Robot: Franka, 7 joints.
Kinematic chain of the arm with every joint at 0, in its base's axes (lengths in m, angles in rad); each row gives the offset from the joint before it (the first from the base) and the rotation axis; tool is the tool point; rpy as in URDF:
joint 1: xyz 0 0 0.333 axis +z
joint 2: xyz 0 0 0 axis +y
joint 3: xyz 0 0 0.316 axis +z
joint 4: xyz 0.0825 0 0 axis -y
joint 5: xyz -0.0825 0 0.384 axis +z
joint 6: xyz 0 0 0 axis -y
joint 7: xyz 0.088 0 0 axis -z
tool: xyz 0 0 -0.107 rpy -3.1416 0 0
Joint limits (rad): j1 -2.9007..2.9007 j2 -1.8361..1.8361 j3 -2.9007..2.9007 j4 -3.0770..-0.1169 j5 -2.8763..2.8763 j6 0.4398..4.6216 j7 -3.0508..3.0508
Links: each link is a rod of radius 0.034 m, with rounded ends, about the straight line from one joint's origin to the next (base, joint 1, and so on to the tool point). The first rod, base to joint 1, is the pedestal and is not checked.
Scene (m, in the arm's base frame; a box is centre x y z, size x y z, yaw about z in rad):
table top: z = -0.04
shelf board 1: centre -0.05 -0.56 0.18 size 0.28 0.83 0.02 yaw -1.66
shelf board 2: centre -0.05 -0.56 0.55 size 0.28 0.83 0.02 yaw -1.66
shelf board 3: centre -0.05 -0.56 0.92 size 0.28 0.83 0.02 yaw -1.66
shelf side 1: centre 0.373 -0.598 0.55 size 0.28 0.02 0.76 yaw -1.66
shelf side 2: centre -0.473 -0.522 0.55 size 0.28 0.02 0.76 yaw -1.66
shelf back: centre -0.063 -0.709 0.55 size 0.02 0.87 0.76 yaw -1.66
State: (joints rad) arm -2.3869 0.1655 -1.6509 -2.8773 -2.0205 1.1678 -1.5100
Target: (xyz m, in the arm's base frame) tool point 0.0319 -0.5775 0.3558
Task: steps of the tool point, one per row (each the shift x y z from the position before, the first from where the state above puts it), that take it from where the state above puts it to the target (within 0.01 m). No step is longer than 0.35 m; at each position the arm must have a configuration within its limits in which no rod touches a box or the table.
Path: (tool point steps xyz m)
1: -0.2096 -0.0894 0.0188
2: -0.1306 -0.2138 0.0131
3: 0.0148 -0.2715 0.0079
4: 0.1747 -0.2329 0.0056
5: 0.2890 -0.1061 0.0083

